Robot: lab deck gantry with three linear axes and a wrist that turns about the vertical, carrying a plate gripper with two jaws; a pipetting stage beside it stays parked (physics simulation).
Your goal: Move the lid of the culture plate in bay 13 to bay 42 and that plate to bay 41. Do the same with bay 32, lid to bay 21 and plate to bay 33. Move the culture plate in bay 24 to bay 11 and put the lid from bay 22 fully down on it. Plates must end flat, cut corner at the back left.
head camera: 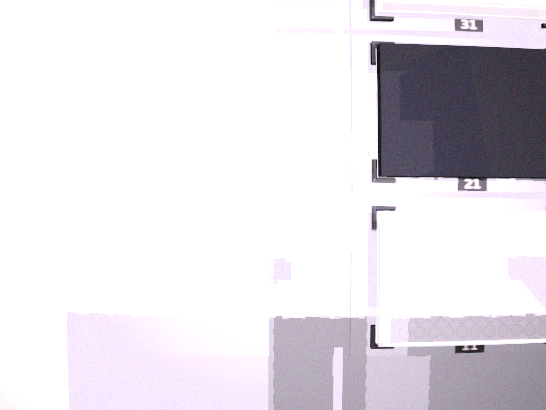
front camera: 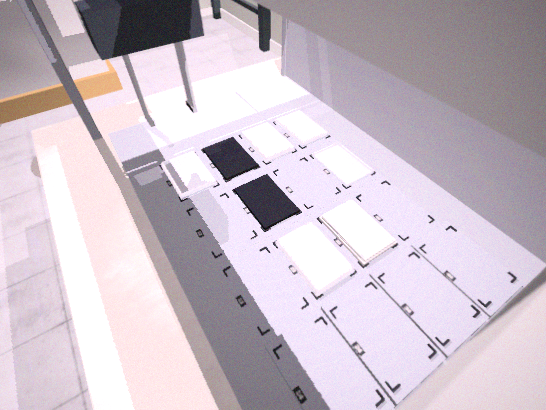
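My gripper hangs beyond the deck's far left end in the front view, jaws wide apart and empty. A pale culture plate lies flat in bay 11, wells showing along its front in the head view. A black lid lies flat in bay 21, another black lid in bay 22. A white culture plate is in bay 41, a thin pale lid in bay 42, and a white culture plate in bay 33. Cut corners cannot be made out.
A white plate lies in bay 31, beside the black lid in bay 21. Another white plate lies in bay 23, next to the one in bay 33. A grey post rises at the deck's left edge.
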